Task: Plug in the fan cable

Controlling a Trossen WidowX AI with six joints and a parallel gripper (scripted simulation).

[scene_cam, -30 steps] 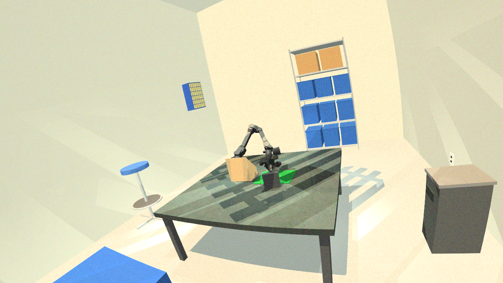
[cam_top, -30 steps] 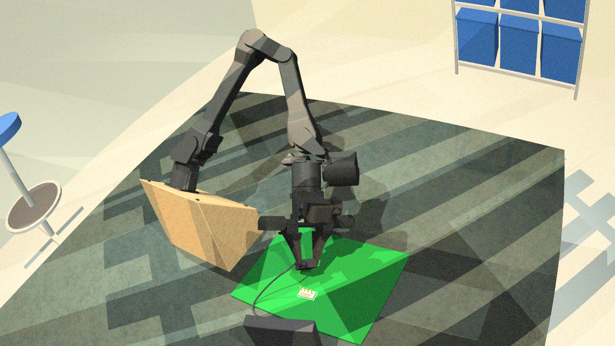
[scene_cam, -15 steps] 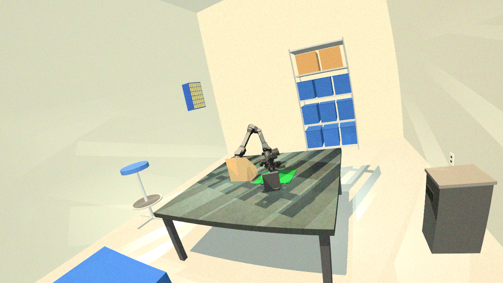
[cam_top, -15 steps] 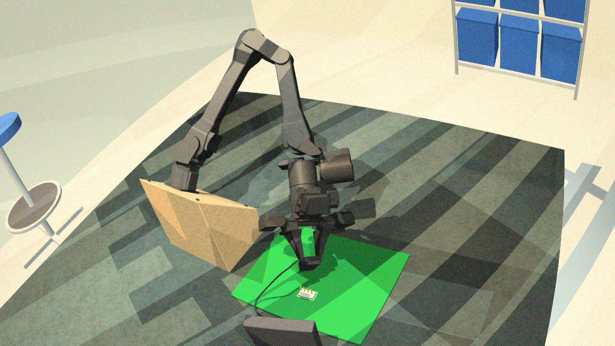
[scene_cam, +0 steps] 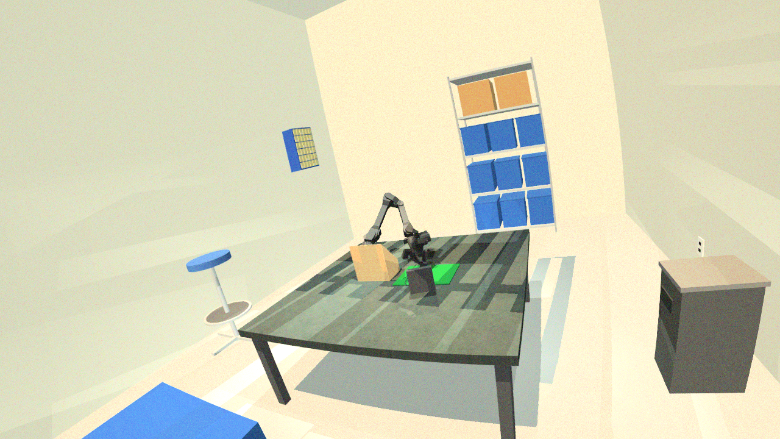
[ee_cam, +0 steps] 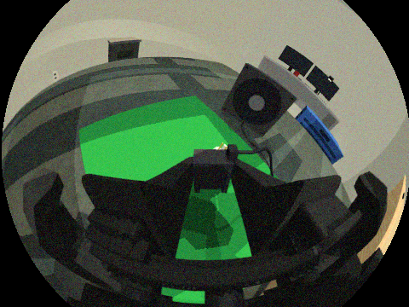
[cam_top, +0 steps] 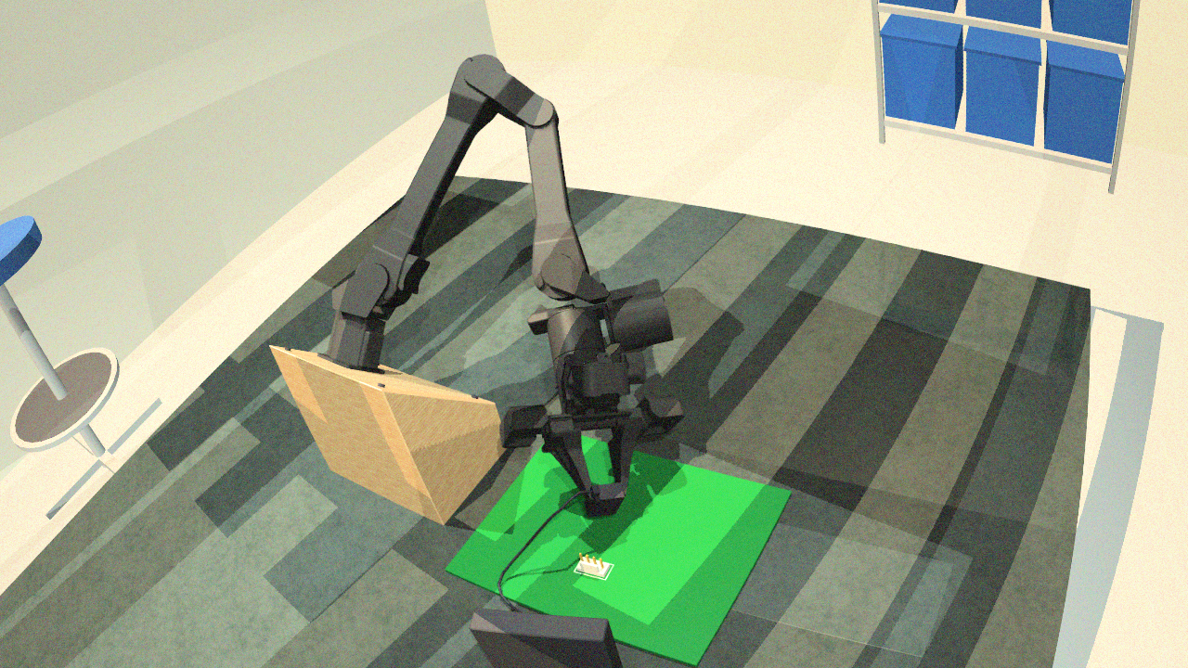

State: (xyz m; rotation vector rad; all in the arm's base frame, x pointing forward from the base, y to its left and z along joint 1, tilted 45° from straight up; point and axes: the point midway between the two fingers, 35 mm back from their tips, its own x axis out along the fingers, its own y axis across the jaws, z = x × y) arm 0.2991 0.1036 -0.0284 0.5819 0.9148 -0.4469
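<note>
My gripper tip is 10 mm short of the green board, 10 mm to the left of it and 70 mm above it. Also, from my gripper tip: dark fan 60 mm ahead, 180 mm to the right; fan plug 10 mm behind, 10 mm below; white four-pin header 10 mm ahead, 60 mm to the right, 60 mm below.
</note>
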